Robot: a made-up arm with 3 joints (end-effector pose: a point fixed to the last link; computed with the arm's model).
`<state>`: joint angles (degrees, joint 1 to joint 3).
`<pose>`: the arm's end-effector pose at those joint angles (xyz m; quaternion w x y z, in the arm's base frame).
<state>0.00 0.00 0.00</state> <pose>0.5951 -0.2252 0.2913 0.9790 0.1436 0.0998 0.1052</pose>
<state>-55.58 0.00 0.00</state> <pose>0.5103 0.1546 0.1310 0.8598 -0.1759 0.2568 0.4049</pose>
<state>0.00 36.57 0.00</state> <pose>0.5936 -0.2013 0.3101 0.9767 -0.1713 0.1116 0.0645</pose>
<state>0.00 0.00 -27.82</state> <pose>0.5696 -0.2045 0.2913 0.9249 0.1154 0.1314 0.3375</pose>
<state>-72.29 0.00 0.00</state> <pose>0.4293 0.2203 0.0514 0.7826 -0.2672 0.2938 0.4794</pose>
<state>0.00 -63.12 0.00</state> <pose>0.5963 -0.2269 0.2405 0.7554 0.6356 0.0570 0.1487</pose>
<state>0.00 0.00 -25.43</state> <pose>0.5722 -0.2058 0.2913 0.9318 0.1182 0.1290 0.3181</pose>
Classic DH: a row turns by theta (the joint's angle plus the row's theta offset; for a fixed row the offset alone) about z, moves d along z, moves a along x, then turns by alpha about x. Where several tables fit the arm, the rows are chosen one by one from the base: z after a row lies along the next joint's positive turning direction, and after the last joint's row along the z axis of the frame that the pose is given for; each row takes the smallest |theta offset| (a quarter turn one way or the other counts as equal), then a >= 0, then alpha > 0; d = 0 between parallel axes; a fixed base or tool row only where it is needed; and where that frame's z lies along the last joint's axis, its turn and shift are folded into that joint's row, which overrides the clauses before.
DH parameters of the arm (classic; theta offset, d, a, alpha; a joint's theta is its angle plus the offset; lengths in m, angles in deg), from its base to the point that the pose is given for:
base (fixed): 72.51 0.3625 -0.1071 140.6
joint 1: -25.22 0.1686 -0.0793 125.38
joint 2: -15.69 -0.4641 -0.0789 -88.8
joint 3: 51.94 -0.0154 0.0682 -159.86
tool (fixed): -28.63 0.0134 0 0

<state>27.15 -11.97 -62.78</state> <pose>0.4655 -0.3796 0.2816 0.8397 0.2498 -0.0516 0.4794</pose>
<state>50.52 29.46 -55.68</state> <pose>0.3826 -0.4889 0.2478 0.9562 0.1401 0.1045 0.2350</pose>
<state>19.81 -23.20 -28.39</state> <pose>0.5261 -0.3530 0.2823 0.8849 0.3851 -0.0375 0.2593</pose>
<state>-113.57 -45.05 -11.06</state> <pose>0.1936 0.2030 -0.1524 0.5508 -0.1461 0.5972 0.5645</pose>
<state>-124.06 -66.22 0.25</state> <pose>0.1476 0.1581 -0.2083 0.5867 -0.0995 0.6771 0.4328</pose>
